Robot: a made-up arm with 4 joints.
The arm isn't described. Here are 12 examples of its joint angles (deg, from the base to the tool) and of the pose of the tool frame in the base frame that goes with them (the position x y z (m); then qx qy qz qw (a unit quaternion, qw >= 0)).
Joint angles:
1: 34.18 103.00 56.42 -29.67
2: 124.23 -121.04 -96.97 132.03
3: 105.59 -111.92 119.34 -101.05
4: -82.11 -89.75 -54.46 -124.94
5: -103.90 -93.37 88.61 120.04
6: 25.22 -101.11 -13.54 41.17
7: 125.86 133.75 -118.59 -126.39
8: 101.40 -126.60 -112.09 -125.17
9: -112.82 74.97 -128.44 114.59
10: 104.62 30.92 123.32 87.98
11: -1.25 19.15 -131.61 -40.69
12: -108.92 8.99 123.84 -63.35
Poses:
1: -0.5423 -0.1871 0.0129 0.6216 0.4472 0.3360 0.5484
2: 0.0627 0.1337 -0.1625 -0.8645 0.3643 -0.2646 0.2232
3: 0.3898 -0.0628 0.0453 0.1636 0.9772 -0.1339 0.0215
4: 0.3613 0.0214 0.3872 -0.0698 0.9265 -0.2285 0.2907
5: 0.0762 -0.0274 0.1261 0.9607 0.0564 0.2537 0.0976
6: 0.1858 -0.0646 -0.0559 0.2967 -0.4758 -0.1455 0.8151
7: -0.3603 -0.0531 -0.3490 0.1543 -0.4779 0.2811 0.8178
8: 0.3040 -0.0873 -0.2683 0.2468 -0.3552 0.8755 0.2154
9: -0.2575 0.0057 0.3019 0.1990 -0.4659 -0.8297 0.2342
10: -0.1631 0.2537 0.0050 -0.0661 -0.3620 0.7963 0.4802
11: -0.2087 -0.1247 -0.4636 -0.4593 -0.0852 -0.7897 0.3976
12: -0.1663 -0.5097 0.3777 -0.0380 0.4546 0.5890 0.6671
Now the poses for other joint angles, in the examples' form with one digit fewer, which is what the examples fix.
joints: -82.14 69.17 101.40 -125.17
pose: -0.518 -0.203 -0.003 0.211 -0.288 0.123 0.926
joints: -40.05 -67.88 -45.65 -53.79
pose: 0.387 -0.263 -0.015 -0.109 -0.888 -0.086 0.438
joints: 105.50 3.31 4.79 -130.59
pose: 0.112 0.533 0.101 0.376 -0.555 -0.703 0.238
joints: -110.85 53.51 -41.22 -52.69
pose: -0.486 -0.310 0.346 -0.930 -0.170 -0.125 0.299
